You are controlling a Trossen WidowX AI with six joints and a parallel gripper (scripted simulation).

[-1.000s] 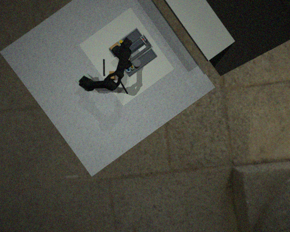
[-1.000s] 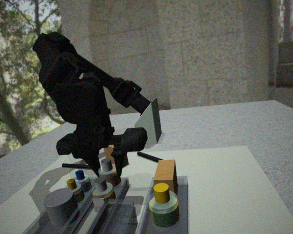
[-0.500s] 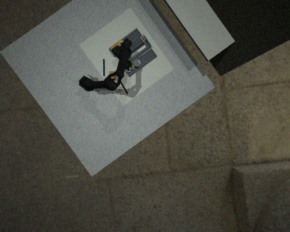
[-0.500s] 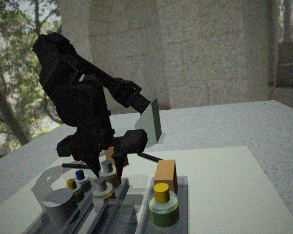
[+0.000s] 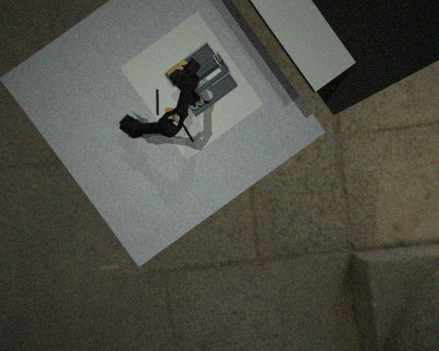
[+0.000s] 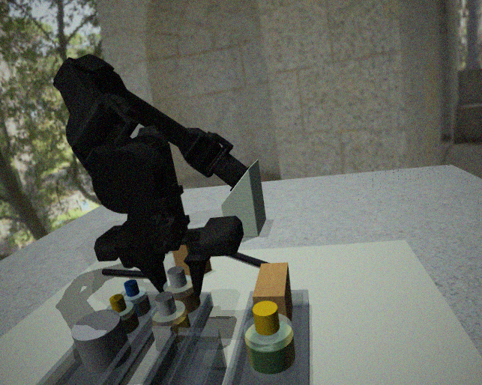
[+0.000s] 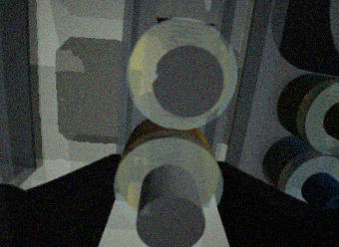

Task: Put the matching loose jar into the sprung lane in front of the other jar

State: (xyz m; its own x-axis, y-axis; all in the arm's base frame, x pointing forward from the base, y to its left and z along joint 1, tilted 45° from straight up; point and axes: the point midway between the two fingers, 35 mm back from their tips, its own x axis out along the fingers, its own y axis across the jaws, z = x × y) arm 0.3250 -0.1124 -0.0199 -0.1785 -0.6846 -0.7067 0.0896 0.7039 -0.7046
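Now: the grey cylinder 70 mm ahead of my gripper tip, 90 mm to the right of it and 10 mm below it. From my gripper tip the other things lie so: orange box 30 mm ahead, 120 mm to the left; then sprung lane 150 mm ahead, 10 mm to the left, 20 mm below.
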